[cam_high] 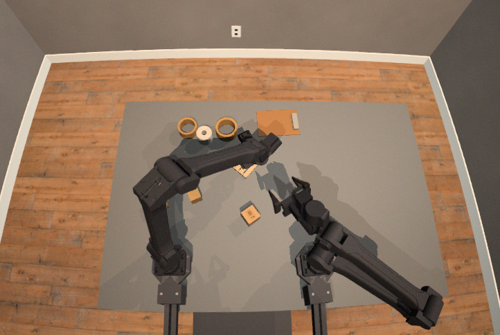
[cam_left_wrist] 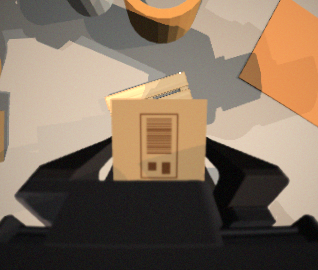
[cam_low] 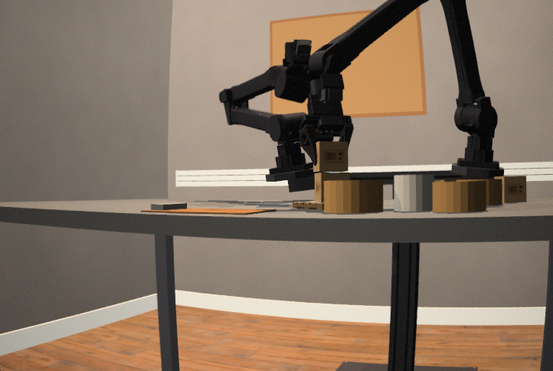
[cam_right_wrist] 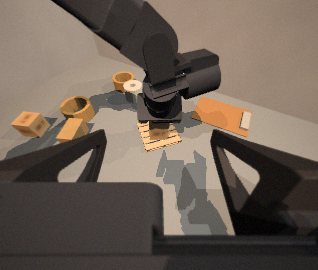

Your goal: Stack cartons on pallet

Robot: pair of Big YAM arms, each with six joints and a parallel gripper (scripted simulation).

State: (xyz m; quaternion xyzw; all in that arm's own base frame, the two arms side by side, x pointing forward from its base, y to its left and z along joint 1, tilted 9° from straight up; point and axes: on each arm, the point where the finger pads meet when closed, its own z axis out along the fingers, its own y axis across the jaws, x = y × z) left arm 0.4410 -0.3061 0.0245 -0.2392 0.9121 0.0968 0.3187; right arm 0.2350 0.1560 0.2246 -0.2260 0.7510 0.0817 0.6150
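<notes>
Right now the carton is 5 cm below my left hand. From my left hand the other things lie so: wooden pallet 1 cm ahead, 1 cm to the left, 9 cm below.
</notes>
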